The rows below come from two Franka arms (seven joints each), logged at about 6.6 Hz.
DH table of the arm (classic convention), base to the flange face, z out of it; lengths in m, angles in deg. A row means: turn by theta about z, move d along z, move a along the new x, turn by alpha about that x. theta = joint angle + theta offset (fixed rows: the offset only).
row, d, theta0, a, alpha
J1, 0.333, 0, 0, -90
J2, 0, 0, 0, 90
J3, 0.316, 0, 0.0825, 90
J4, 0, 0, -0.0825, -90
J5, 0.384, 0, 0, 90
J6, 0, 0, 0.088, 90
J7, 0.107, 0, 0, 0
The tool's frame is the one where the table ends.
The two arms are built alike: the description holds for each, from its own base.
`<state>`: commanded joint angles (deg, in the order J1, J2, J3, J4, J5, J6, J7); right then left.
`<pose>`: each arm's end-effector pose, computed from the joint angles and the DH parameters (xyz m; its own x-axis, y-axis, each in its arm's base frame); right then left.
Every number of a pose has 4 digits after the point.
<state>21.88 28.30 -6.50 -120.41 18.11 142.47 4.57 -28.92 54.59 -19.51 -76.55 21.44 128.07 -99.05</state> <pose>0.5488 0.1485 0.1726 0.9911 -0.0549 -0.1216 -0.0675 -0.9925 -0.1015 0.5383 -0.5049 0.1723 0.7061 0.7079 0.0169 0.7079 -0.7062 0.0080</pose>
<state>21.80 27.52 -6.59 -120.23 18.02 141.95 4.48 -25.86 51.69 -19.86 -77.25 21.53 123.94 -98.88</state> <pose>0.5514 0.1481 0.1808 0.9920 -0.0531 -0.1146 -0.0654 -0.9922 -0.1065 0.5608 -0.4743 0.1979 0.6742 0.7375 0.0380 0.7385 -0.6738 -0.0249</pose>
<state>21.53 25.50 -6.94 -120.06 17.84 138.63 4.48 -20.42 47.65 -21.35 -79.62 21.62 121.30 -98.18</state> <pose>0.5521 0.1448 0.1977 0.9894 -0.0525 -0.1355 -0.0682 -0.9911 -0.1140 0.5878 -0.4281 0.2300 0.6324 0.7733 0.0455 0.7746 -0.6313 -0.0373</pose>
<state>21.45 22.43 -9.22 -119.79 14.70 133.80 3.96 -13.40 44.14 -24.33 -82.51 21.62 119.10 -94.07</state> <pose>0.5557 0.1249 0.2248 0.9880 -0.0317 -0.1512 -0.0452 -0.9952 -0.0867 0.6095 -0.3761 0.2554 0.6318 0.7745 0.0299 0.7748 -0.6298 -0.0555</pose>
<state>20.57 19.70 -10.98 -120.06 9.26 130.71 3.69 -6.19 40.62 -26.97 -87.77 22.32 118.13 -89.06</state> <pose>0.5574 0.0987 0.2468 0.9883 -0.0031 -0.1523 -0.0080 -0.9995 -0.0313 0.6177 -0.3194 0.2635 0.6544 0.7559 0.0220 0.7542 -0.6502 -0.0921</pose>
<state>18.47 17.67 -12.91 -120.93 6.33 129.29 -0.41 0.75 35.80 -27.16 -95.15 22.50 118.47 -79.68</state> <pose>0.5575 0.0581 0.2599 0.9878 0.0328 -0.1520 0.0321 -0.9995 -0.0070 0.6186 -0.2462 0.2643 0.7151 0.6988 0.0195 0.6939 -0.7061 -0.1416</pose>
